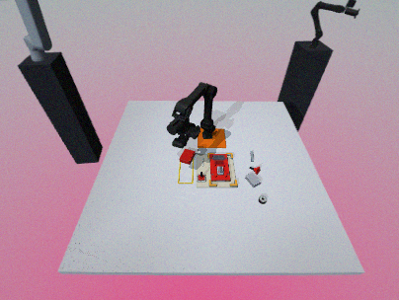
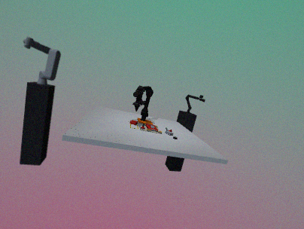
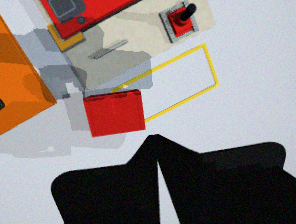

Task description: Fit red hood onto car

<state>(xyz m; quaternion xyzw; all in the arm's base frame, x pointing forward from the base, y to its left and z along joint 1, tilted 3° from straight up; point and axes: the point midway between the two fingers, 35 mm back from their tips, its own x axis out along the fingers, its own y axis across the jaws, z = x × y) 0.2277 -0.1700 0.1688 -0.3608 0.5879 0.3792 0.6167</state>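
My gripper tip is now 140 mm above the red hood, 50 mm past it and 10 mm to the right of it.
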